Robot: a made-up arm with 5 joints. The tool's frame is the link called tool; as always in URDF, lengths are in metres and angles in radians. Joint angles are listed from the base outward. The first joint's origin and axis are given. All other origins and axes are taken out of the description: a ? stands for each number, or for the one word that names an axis. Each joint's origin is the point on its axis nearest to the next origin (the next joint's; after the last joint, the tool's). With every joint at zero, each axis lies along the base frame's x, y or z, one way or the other. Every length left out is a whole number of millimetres.
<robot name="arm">
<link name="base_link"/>
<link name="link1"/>
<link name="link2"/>
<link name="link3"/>
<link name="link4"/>
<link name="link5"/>
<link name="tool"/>
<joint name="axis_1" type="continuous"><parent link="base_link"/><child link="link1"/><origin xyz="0.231 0 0.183"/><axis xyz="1 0 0"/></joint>
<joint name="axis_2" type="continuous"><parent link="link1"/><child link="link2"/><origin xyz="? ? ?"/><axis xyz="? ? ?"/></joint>
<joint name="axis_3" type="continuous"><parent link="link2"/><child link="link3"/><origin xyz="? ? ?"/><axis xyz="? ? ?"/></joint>
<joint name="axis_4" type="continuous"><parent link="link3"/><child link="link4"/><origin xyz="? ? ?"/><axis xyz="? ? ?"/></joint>
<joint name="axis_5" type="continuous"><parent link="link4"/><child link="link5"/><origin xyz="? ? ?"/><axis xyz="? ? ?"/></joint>
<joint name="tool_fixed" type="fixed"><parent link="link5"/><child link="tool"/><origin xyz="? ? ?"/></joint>
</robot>
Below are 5 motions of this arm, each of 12 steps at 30 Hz.
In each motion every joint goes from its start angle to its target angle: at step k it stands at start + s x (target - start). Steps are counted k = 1, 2, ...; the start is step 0. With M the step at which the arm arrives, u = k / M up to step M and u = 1 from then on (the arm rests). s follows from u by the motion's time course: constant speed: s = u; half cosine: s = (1 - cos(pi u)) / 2; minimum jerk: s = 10 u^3 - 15 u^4 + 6 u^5.
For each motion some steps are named. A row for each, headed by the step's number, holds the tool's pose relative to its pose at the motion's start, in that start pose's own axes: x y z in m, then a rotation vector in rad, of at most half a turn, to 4 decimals.
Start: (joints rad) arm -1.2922 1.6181 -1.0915 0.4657 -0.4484
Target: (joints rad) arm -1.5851 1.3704 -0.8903 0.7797 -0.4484
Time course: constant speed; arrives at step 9
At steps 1, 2, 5, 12:
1: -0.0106 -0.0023 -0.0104 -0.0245 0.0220 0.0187
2: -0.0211 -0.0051 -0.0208 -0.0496 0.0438 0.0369
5: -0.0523 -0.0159 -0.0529 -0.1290 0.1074 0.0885
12: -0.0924 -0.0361 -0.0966 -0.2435 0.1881 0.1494

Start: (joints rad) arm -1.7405 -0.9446 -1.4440 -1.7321 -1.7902
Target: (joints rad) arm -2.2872 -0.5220 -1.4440 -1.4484 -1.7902
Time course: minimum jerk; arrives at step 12
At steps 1, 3, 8, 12:
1: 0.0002 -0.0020 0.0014 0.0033 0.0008 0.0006
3: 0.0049 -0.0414 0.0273 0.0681 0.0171 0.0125
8: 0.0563 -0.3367 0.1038 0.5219 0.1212 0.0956
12: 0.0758 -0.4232 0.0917 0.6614 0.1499 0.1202

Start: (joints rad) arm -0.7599 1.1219 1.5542 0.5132 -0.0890
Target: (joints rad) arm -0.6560 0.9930 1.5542 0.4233 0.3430
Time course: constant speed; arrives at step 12
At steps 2, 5, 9, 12:
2: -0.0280 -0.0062 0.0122 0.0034 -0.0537 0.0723
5: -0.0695 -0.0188 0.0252 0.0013 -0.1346 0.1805
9: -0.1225 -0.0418 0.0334 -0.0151 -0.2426 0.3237
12: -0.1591 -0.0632 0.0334 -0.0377 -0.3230 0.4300

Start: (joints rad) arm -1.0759 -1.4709 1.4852 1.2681 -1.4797
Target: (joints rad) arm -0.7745 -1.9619 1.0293 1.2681 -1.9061
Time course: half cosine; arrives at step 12
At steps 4, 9, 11, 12:
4: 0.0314 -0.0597 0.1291 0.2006 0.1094 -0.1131
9: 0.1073 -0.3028 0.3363 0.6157 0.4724 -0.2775
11: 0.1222 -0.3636 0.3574 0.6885 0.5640 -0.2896
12: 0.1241 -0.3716 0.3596 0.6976 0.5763 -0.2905

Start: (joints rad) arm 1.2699 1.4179 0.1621 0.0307 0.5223
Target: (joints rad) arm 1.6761 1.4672 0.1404 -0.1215 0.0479
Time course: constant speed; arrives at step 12
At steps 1, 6, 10, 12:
1: 0.0152 0.0030 0.0162 0.0174 -0.0295 -0.0406
6: 0.0871 0.0032 0.1106 0.1216 -0.1651 -0.2485
10: 0.1365 -0.0168 0.1989 0.2252 -0.2578 -0.4191
12: 0.1572 -0.0340 0.2458 0.2834 -0.2984 -0.5053

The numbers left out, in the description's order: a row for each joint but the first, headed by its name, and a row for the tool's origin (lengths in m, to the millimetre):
axis_2: xyz 0 0.062 0.056, axis -1 0 0
axis_3: xyz 0 0.36 -0.067, axis 0 0 1
axis_4: xyz -0.02 0.058 0, axis 0 1 0
axis_5: xyz 0.068 0 -0.05, axis 0 0 1
tool: xyz -0.07 0.351 0

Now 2 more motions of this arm.
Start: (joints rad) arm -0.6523 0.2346 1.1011 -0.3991 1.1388
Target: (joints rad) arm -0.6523 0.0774 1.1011 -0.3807 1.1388
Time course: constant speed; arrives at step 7
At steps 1, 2, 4, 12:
1: 0.0044 -0.0042 0.0031 -0.0119 -0.0158 -0.0039
2: 0.0087 -0.0083 0.0063 -0.0237 -0.0316 -0.0079
4: 0.0170 -0.0164 0.0131 -0.0475 -0.0632 -0.0156
12: 0.0289 -0.0283 0.0242 -0.0830 -0.1107 -0.0270

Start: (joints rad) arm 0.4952 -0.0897 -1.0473 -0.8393 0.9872
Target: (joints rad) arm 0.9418 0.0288 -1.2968 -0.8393 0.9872
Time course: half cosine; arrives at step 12
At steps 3, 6, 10, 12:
3: 0.0219 -0.0137 0.0232 0.0287 0.0329 -0.0417
6: 0.0734 -0.0527 0.0743 0.0985 0.1176 -0.1375
10: 0.1329 -0.1108 0.1261 0.1851 0.2310 -0.2447
12: 0.1417 -0.1206 0.1330 0.1986 0.2494 -0.2602

